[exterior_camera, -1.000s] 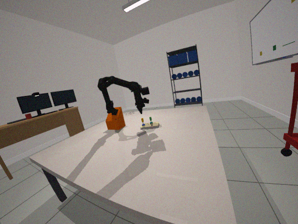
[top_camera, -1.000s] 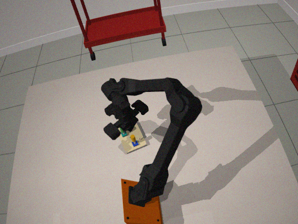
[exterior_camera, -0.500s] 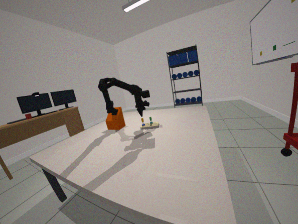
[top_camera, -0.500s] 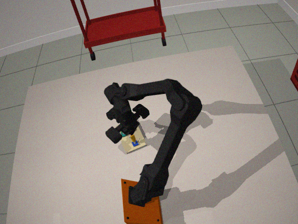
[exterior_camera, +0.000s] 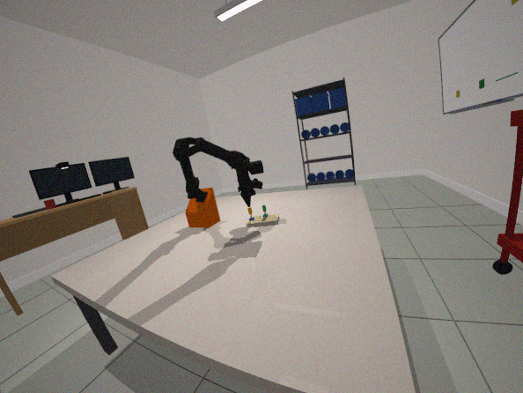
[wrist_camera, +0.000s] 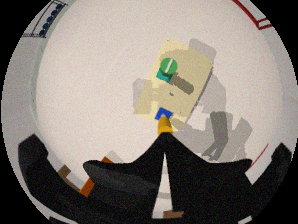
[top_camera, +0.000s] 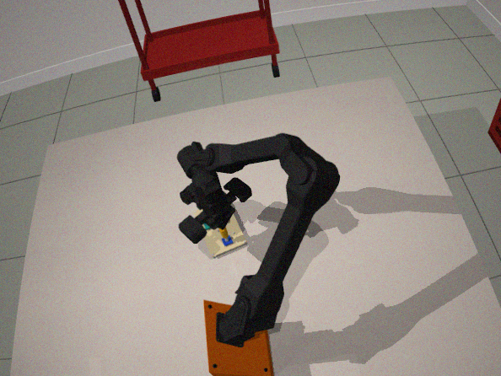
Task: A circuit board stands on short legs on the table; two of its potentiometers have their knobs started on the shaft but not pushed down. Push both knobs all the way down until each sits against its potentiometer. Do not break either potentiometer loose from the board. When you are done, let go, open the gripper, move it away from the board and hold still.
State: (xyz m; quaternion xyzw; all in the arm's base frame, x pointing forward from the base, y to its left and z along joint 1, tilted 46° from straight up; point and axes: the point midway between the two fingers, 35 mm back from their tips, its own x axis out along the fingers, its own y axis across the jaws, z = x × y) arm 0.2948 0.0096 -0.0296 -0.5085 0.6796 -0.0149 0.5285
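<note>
The orange knob lies 20 mm below my gripper tip. From my gripper tip the other things lie so: green knob: 60 mm ahead, 50 mm to the left, 20 mm below.
</note>
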